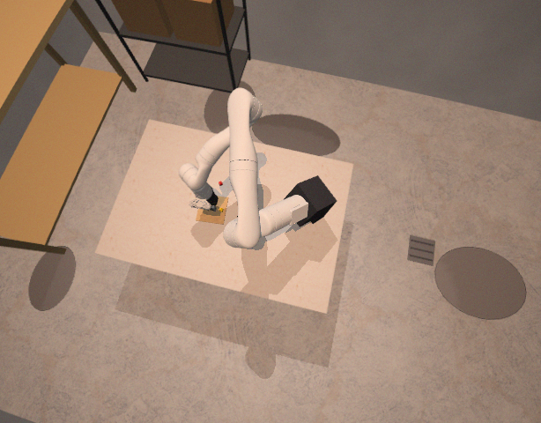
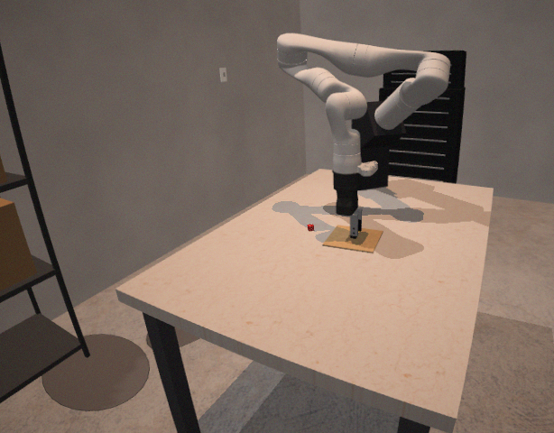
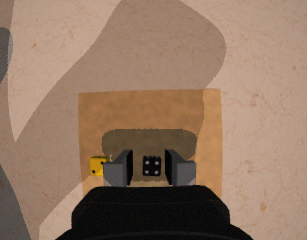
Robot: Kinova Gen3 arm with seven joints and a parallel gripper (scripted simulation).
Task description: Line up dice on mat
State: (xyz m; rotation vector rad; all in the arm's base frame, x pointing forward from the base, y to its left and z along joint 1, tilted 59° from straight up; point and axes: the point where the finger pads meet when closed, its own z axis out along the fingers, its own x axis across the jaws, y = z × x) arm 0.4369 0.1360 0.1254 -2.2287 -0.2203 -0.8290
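Right now my hand is 20 mm above the black die. From my hand the other things lie so: tan mat (30 mm below); then yellow die (40 mm behind, 20 mm to the right, 20 mm below); then red die (50 mm ahead, 130 mm to the right, 30 mm below).
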